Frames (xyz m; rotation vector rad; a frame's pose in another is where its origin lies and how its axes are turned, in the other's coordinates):
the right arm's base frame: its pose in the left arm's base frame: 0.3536 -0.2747 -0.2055 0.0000 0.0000 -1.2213
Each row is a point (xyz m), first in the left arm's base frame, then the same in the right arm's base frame.
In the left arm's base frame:
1: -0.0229 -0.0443 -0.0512
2: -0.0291 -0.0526 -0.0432
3: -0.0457 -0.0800 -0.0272
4: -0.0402 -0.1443 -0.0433
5: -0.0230 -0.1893 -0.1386
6: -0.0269 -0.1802 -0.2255
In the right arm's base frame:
1: -0.3454 -0.2748 0.1543
2: -0.3397 -0.2835 0.1623
3: -0.3197 -0.3085 0.1783
4: -0.2574 -0.3253 0.1622
5: -0.2092 -0.3246 0.0669
6: -0.2191 -0.3251 -0.0200

